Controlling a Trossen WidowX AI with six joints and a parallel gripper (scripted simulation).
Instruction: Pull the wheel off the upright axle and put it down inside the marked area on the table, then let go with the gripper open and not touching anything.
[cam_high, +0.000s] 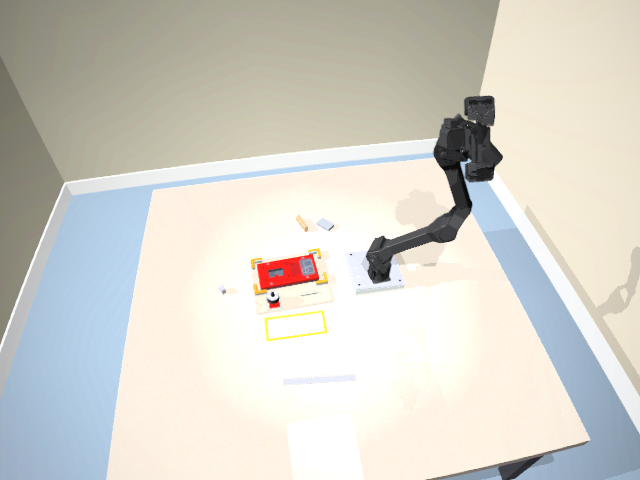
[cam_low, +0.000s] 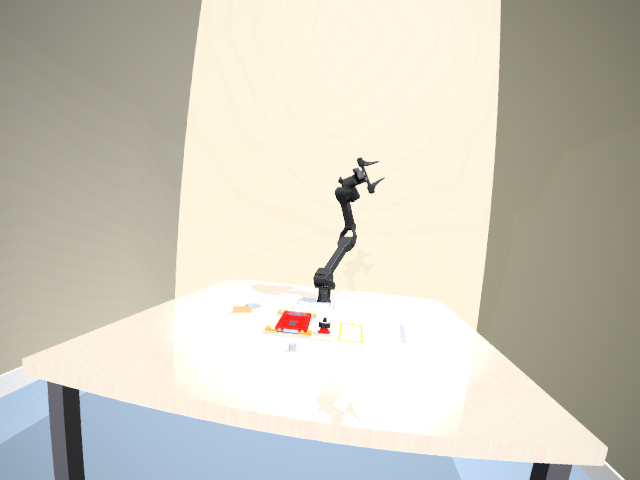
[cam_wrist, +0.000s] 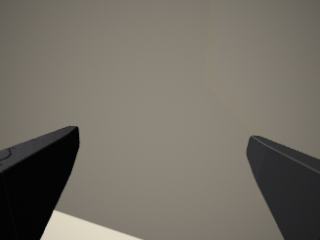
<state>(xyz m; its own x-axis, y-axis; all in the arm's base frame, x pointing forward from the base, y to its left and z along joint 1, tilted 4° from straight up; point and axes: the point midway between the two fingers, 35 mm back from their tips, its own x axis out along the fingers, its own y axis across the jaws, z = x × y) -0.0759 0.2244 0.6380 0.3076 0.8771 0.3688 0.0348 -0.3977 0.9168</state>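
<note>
My gripper tip is 470 mm short of the wheel, 230 mm to the left of it and 640 mm above it. The rest, counted from my gripper tip: upright axle: 470 mm ahead, 240 mm to the right, 650 mm below; then tan block: 300 mm ahead, 570 mm to the right, 670 mm below; then small grey cube: 630 mm ahead, 330 mm to the right, 670 mm below.
</note>
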